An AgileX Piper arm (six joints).
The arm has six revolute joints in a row. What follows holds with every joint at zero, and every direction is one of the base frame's.
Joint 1 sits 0.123 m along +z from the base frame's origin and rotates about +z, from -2.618 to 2.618 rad.
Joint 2 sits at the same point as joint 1 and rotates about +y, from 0 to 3.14 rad.
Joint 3 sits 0.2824 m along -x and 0.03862 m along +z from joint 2 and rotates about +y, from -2.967 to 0 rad.
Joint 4 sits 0.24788 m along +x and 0.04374 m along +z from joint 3 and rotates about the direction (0.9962, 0, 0.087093), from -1.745 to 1.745 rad.
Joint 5 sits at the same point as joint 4 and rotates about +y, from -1.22 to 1.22 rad.
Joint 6 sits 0.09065 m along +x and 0.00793 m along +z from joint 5 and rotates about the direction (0.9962, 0, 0.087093), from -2.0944 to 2.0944 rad.
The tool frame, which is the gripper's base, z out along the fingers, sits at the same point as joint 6; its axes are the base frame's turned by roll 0, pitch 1.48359 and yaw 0 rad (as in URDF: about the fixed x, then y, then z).
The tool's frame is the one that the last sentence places.
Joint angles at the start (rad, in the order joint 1, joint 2, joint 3, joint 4, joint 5, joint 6):
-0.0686 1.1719 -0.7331 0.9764 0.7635 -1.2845
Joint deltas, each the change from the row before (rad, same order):
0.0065 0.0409 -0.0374 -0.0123 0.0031 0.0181
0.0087 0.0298 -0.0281 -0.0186 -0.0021 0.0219
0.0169 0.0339 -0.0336 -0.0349 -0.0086 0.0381
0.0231 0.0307 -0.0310 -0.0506 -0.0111 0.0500
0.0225 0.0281 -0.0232 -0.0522 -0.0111 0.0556
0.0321 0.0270 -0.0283 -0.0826 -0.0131 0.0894
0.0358 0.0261 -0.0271 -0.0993 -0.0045 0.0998
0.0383 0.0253 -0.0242 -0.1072 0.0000 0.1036
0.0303 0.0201 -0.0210 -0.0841 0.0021 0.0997
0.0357 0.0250 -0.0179 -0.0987 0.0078 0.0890
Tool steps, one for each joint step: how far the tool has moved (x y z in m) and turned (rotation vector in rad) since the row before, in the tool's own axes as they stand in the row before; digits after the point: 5 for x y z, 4 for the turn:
-0.00636 -0.00584 0.00550 -0.0069 0.0122 0.0072
-0.00457 -0.00404 0.00450 -0.0014 0.0137 0.0040
-0.00546 -0.00394 0.00590 0.0032 0.0216 0.0022
-0.00473 -0.00243 0.00630 0.0063 0.0297 -0.0024
-0.00288 -0.00169 0.00666 0.0070 0.0329 0.0041
-0.00397 -0.00039 0.00672 0.0165 0.0430 0.0042
-0.00334 0.00099 0.00684 0.0177 0.0528 -0.0021
-0.00288 0.00197 0.00694 0.0217 0.0564 -0.0069
-0.00327 0.00169 0.00494 0.0214 0.0399 0.0114
-0.00207 0.00273 0.00699 0.0247 0.0535 -0.0133

